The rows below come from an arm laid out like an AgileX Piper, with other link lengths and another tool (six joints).
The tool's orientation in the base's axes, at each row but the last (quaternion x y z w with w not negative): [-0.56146, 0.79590, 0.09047, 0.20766]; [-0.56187, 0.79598, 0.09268, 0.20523]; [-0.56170, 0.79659, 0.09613, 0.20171]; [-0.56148, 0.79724, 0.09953, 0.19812]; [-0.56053, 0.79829, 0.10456, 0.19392]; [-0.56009, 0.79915, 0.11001, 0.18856]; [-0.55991, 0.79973, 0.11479, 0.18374]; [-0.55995, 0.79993, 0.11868, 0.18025]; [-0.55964, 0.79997, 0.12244, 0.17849]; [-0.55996, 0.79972, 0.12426, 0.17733]
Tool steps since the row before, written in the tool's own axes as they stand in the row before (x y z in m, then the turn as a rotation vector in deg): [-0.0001, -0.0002, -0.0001, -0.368, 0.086, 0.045]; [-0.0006, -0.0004, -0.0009, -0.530, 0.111, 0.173]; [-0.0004, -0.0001, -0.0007, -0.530, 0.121, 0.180]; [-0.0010, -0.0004, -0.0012, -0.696, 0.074, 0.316]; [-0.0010, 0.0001, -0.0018, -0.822, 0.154, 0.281]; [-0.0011, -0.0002, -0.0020, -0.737, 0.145, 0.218]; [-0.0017, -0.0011, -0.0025, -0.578, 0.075, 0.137]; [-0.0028, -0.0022, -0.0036, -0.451, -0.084, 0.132]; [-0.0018, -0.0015, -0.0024, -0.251, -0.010, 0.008]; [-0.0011, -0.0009, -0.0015, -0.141, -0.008, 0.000]
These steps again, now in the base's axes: [0.0002, 0.0000, 0.0002, 0.034, 0.362, 0.111]; [0.0003, 0.0000, 0.0011, 0.086, 0.558, 0.064]; [0.0001, 0.0000, 0.0008, 0.078, 0.565, 0.057]; [0.0004, 0.0003, 0.0015, 0.198, 0.742, 0.008]; [-0.0001, 0.0002, 0.0020, 0.154, 0.864, 0.089]; [0.0002, 0.0001, 0.0023, 0.125, 0.764, 0.111]; [0.0011, 0.0001, 0.0030, 0.129, 0.573, 0.118]; [0.0024, 0.0002, 0.0045, 0.238, 0.407, 0.071]; [0.0016, 0.0001, 0.0029, 0.088, 0.214, 0.099]; [0.0010, 0.0000, 0.0018, 0.051, 0.117, 0.060]
